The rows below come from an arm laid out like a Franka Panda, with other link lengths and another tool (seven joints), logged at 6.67 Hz.
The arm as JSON. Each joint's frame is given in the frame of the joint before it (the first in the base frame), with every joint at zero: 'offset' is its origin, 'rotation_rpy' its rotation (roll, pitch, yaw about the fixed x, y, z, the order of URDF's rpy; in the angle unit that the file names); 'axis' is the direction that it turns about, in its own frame. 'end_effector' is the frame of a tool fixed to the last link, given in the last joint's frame.
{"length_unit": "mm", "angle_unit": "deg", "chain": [
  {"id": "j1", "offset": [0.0, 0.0, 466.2], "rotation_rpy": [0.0, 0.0, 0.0], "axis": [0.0, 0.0, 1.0]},
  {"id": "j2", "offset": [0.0, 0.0, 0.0], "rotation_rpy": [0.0, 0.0, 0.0], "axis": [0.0, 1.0, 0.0]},
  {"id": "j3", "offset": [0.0, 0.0, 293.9], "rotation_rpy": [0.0, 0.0, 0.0], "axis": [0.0, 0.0, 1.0]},
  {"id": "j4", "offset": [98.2, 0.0, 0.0], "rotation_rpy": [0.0, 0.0, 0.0], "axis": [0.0, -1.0, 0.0]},
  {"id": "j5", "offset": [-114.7, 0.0, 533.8], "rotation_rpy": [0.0, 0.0, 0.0], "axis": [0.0, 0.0, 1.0]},
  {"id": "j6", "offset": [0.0, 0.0, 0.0], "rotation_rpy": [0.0, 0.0, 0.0], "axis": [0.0, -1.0, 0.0]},
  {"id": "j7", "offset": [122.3, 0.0, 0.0], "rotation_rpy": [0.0, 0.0, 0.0], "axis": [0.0, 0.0, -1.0]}
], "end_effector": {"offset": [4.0, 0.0, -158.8], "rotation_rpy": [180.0, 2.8, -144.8]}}
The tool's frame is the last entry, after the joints.
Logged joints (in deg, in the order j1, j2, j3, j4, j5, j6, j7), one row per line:
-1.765, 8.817, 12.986, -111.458, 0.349, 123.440, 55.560
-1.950, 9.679, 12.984, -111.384, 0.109, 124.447, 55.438
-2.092, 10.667, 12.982, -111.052, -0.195, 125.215, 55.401
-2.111, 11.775, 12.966, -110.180, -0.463, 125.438, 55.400
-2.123, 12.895, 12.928, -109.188, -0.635, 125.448, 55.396
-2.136, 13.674, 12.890, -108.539, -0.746, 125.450, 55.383
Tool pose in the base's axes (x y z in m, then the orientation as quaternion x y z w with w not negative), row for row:
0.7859, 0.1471, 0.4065, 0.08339, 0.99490, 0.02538, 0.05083
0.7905, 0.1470, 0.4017, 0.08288, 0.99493, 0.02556, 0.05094
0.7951, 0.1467, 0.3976, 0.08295, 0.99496, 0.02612, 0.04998
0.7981, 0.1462, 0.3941, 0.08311, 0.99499, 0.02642, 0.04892
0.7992, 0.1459, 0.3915, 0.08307, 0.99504, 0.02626, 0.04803
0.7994, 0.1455, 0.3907, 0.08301, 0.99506, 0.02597, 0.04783
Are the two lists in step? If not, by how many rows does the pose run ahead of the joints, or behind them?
The pose runs 2 rows ahead of the joints: the pose in row i belongs to the joints in row i + 2.
